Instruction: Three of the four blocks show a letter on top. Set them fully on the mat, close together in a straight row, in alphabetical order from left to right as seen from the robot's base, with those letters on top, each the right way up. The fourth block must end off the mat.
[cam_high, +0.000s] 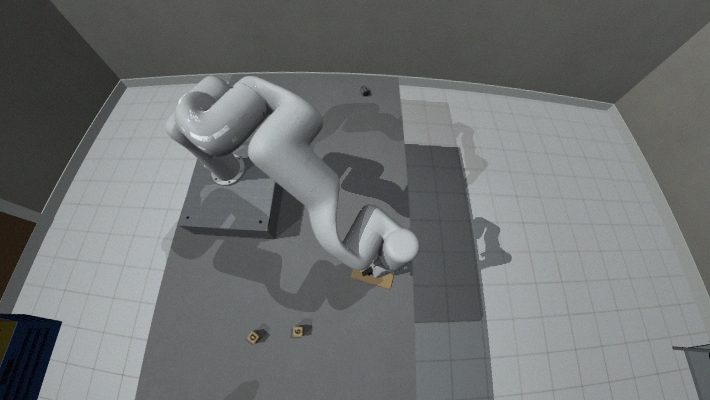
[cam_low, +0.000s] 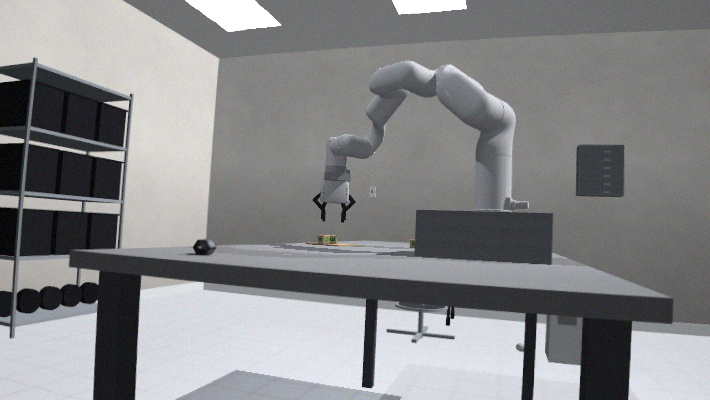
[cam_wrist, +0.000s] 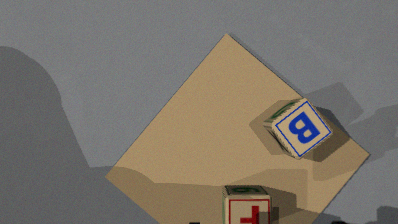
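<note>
The tan mat lies 10 cm below my hand, 2 cm to the left of it and 2 cm behind it. Round my hand: black faceted object (84 cm to the left, 21 cm behind, 8 cm below).
</note>
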